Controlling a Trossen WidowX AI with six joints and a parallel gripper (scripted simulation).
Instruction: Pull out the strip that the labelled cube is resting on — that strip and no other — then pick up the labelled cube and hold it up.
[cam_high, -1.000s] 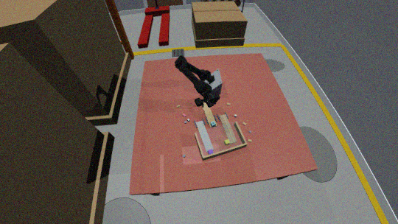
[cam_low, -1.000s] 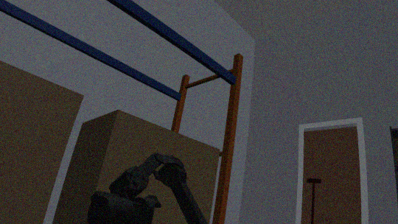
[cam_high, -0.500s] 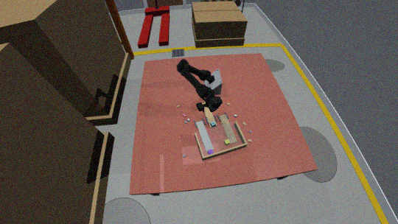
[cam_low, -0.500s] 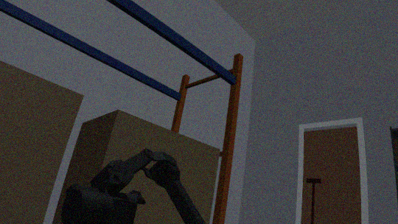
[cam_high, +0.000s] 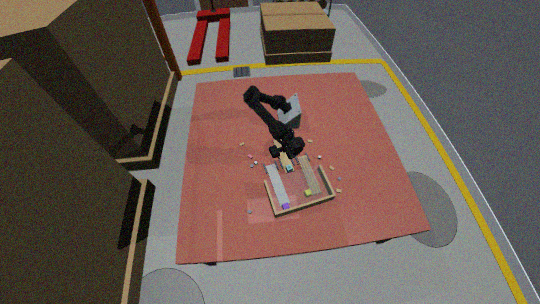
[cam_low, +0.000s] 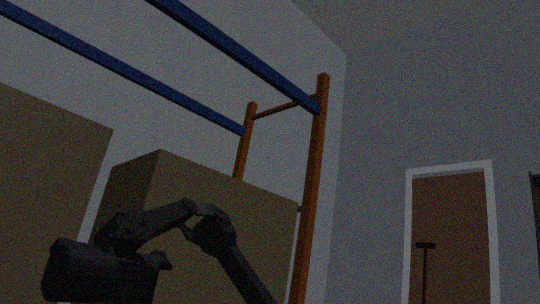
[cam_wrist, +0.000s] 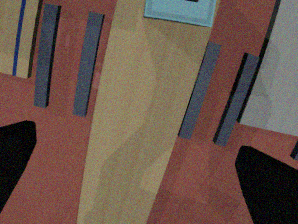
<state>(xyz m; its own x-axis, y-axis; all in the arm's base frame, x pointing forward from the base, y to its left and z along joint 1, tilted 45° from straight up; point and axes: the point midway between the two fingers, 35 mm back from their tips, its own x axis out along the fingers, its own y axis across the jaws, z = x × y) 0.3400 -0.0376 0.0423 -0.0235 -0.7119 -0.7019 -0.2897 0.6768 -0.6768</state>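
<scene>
Now: the cube 7 cm ahead of my gripper tip, 3 cm below it and 1 cm to the left of it. The rest, counted from my gripper tip: tan strip 5 cm below, 4 cm behind, 1 cm to the right.
</scene>
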